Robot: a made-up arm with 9 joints. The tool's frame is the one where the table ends. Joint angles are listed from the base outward.
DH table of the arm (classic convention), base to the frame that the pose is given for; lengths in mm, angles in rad. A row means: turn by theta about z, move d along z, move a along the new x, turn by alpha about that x. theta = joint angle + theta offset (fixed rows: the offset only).
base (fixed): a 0; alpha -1.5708; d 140; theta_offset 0
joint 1: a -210; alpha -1.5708; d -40; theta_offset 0
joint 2: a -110; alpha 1.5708; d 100; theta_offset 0
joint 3: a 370; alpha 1.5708; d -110; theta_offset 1.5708
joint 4: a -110; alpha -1.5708; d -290; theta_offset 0
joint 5: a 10; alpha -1.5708; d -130; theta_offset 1.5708
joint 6: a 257.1; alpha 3.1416; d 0; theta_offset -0.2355
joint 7: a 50; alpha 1.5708; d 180; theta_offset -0.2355
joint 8: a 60; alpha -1.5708; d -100; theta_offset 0
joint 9: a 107.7; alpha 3.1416; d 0; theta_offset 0.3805
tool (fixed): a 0; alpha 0; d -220; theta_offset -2.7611
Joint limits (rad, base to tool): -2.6..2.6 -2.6..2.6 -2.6..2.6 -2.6..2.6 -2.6..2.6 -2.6..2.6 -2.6..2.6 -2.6..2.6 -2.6..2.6
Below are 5 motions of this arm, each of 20 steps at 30 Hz.
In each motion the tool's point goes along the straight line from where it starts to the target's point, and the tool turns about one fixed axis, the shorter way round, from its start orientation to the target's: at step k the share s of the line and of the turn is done. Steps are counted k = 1, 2, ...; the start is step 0. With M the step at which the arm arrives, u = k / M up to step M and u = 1 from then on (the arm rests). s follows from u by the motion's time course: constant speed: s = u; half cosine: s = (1 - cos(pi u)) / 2; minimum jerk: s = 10 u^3 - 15 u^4 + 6 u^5.
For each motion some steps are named. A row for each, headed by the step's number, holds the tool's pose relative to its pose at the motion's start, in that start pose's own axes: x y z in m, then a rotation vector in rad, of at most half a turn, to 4 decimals.
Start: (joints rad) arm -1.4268 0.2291 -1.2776 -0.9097 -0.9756 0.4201 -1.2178 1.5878 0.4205
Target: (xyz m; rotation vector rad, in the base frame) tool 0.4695 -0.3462 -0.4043 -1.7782 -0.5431 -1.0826
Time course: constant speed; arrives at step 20
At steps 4, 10, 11, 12, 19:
4: 0.0900 -0.0133 0.0787 0.0580 0.3914 0.0420
10: 0.2249 -0.0333 0.1966 0.1450 0.9786 0.1051
11: 0.2474 -0.0366 0.2163 0.1595 1.0764 0.1156
12: 0.2699 -0.0399 0.2360 0.1740 1.1743 0.1261
19: 0.4274 -0.0632 0.3736 0.2756 1.8593 0.1997

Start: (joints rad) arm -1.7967 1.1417 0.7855 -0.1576 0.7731 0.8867 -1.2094 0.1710 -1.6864
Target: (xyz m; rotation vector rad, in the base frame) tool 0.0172 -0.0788 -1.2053 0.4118 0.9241 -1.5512
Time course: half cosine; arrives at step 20
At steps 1, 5, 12, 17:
1: 0.0026 0.0021 0.0028 -0.0005 -0.0025 0.0035
5: 0.0624 0.0508 0.0671 -0.0113 -0.0585 0.0838
12: 0.2789 0.2272 0.3000 -0.0506 -0.2613 0.3743
17: 0.4029 0.3283 0.4334 -0.0731 -0.3775 0.5408

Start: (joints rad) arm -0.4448 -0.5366 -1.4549 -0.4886 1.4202 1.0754 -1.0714 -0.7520 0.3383
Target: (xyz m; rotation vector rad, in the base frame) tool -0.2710 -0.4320 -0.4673 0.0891 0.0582 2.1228
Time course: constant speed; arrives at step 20
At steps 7, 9, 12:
7: 0.0333 0.0463 0.1556 0.2285 -0.3545 0.1462
9: 0.0428 0.0595 0.2001 0.2938 -0.4558 0.1880
12: 0.0570 0.0794 0.2667 0.3917 -0.6077 0.2506

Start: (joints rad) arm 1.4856 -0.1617 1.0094 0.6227 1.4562 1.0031 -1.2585 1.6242 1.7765
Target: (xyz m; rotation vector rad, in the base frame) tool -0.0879 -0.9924 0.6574 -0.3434 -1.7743 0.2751
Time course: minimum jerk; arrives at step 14
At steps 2, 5, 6, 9, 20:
2: -0.0048 0.0057 0.0050 -0.0250 -0.0103 -0.0150
5: -0.0508 0.0608 0.0535 -0.2643 -0.1096 -0.1590
6: -0.0759 0.0908 0.0798 -0.3947 -0.1636 -0.2374
9: -0.1555 0.1861 0.1636 -0.8086 -0.3352 -0.4863
20: -0.2063 0.2469 0.2170 -1.0729 -0.4448 -0.6453

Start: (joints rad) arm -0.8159 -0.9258 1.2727 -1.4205 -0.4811 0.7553 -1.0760 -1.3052 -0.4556
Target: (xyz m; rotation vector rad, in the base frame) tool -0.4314 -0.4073 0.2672 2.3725 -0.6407 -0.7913
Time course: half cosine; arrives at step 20
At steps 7, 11, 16, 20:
7: 0.0055 -0.0046 0.0614 0.0521 -0.0718 -0.2345
11: 0.0116 -0.0097 0.1301 0.1103 -0.1521 -0.4967
16: 0.0182 -0.0152 0.2035 0.1726 -0.2379 -0.7770
20: 0.0201 -0.0168 0.2250 0.1908 -0.2631 -0.8590

